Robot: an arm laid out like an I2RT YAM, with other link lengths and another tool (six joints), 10 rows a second.
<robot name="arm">
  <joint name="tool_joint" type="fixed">
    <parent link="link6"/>
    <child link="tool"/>
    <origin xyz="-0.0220 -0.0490 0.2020" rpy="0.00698 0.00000 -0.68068"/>
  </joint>
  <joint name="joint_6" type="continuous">
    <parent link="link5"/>
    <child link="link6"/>
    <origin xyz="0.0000 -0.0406 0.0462" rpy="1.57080 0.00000 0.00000"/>
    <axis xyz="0 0 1"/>
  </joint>
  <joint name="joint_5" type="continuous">
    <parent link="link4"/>
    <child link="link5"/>
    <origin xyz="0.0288 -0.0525 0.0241" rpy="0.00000 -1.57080 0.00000"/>
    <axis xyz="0 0 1"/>
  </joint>
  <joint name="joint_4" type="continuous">
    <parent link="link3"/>
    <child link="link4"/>
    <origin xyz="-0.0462 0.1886 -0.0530" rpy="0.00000 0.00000 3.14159"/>
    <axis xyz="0 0 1"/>
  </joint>
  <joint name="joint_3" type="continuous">
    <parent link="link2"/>
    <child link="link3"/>
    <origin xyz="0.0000 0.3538 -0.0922" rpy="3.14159 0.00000 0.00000"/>
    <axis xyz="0 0 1"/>
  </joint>
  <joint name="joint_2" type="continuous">
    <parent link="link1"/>
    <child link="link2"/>
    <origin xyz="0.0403 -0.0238 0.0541" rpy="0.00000 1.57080 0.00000"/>
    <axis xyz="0 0 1"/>
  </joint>
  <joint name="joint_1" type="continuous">
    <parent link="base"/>
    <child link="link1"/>
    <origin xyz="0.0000 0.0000 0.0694" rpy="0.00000 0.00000 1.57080"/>
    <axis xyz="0 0 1"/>
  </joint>
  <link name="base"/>
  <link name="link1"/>
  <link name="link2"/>
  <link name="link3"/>
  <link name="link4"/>
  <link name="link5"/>
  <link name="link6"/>
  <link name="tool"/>
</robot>
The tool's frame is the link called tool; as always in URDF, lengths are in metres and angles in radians. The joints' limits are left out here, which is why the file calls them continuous.
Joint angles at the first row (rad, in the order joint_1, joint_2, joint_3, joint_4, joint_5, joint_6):
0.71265, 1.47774, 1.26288, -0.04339, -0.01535, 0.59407
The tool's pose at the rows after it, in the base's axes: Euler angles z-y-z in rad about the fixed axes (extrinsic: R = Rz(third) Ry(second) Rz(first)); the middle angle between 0 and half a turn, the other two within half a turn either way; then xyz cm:
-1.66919 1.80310 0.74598 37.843 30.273 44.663
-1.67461 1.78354 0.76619 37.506 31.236 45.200
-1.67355 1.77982 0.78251 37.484 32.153 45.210
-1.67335 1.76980 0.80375 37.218 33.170 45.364
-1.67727 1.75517 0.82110 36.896 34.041 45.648
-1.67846 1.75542 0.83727 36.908 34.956 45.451
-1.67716 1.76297 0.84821 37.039 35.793 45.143
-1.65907 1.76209 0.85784 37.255 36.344 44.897
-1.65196 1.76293 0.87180 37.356 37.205 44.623
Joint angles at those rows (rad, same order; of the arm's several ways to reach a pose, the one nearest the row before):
0.73421, 1.48777, 1.27777, -0.02927, -0.01074, 0.57950
0.75139, 1.49590, 1.28239, -0.00620, -0.01372, 0.57364
0.76303, 1.51195, 1.29138, 0.00456, -0.01831, 0.57375
0.77874, 1.52457, 1.29546, 0.02310, -0.02376, 0.57301
0.79435, 1.53346, 1.29581, 0.04627, -0.02551, 0.56912
0.80302, 1.55168, 1.30329, 0.05672, -0.03287, 0.56649
0.81135, 1.57130, 1.31830, 0.05376, -0.03539, 0.56702
0.81416, 1.58673, 1.32076, 0.06754, -0.04220, 0.58380
0.82160, 1.60629, 1.32877, 0.07820, -0.04864, 0.58958

